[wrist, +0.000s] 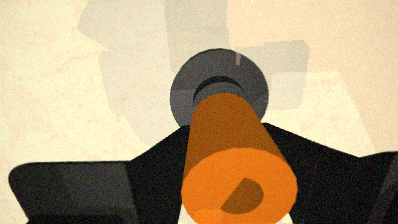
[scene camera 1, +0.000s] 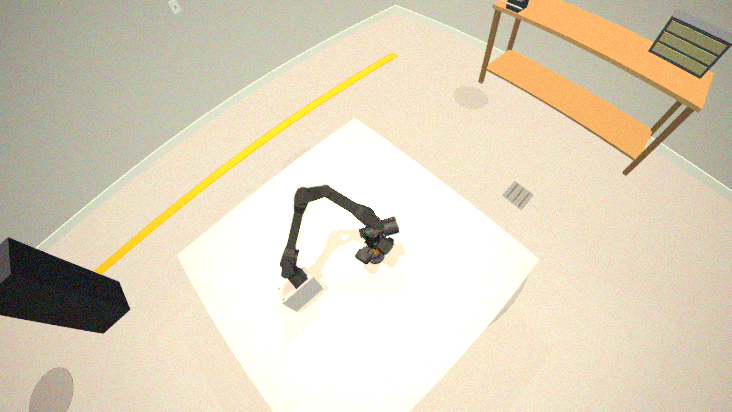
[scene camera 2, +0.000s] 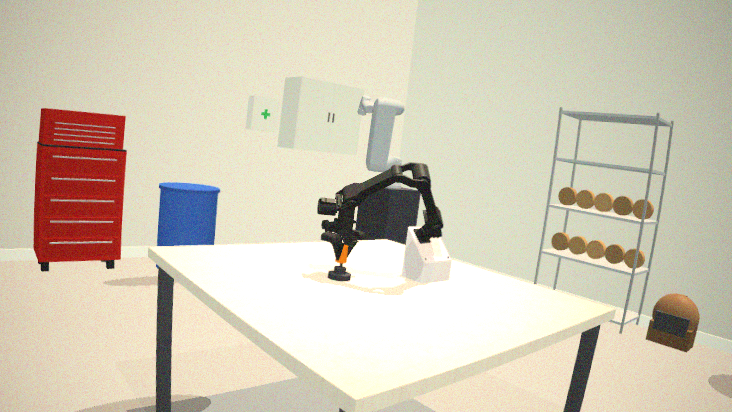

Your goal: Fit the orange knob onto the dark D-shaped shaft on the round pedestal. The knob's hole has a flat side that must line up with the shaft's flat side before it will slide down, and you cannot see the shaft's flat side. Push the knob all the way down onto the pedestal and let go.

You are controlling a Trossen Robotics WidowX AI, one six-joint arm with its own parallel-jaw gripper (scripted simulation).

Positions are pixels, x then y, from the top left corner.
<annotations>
my gripper: holds an orange knob [wrist: 232,162]
</annotations>
